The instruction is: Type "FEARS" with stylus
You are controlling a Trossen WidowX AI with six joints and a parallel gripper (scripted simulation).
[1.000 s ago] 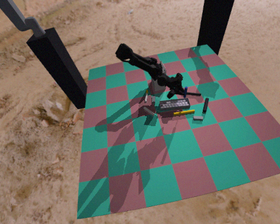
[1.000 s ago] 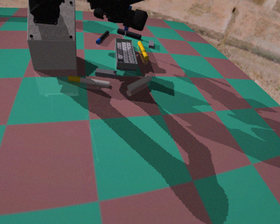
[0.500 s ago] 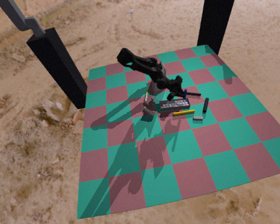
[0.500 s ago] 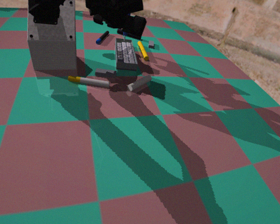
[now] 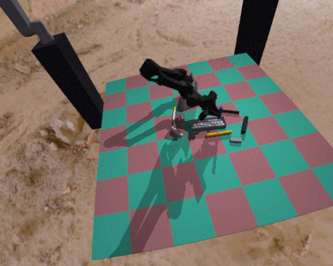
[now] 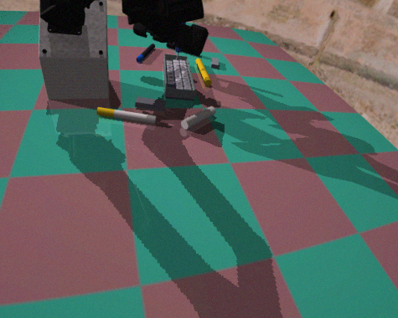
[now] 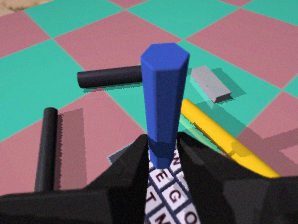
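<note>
Now: gripper tip 80 mm short of the yellow pen, 20 mm to the left of it and 70 mm above it. Also, from my gripper tip: blue stylus 20 mm below; then grey block 140 mm ahead, 60 mm to the left, 80 mm below; then blue-tipped dark pen 90 mm behind, 60 mm to the left, 80 mm below.
</note>
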